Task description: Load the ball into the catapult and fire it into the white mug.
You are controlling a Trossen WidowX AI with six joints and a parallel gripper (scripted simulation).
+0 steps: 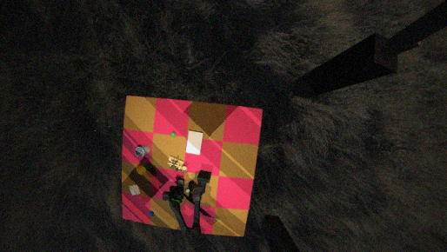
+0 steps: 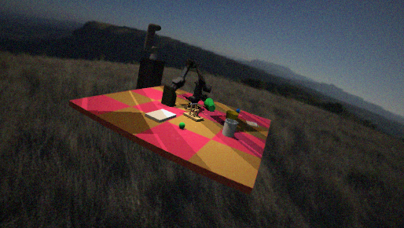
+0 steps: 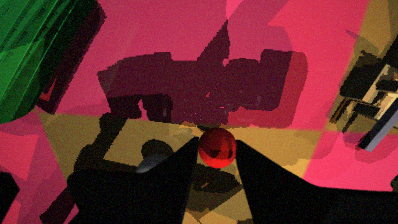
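Now: gripper tip 70 mm short of the wooden catapult, 160 mm to the left of it and 30 mm below it. The rest, counted from my gripper tip: yellow object: 370 mm ahead, 80 mm to the right, 10 mm above; red ball: 10 mm above; white ball: 50 mm behind, 50 mm to the left.
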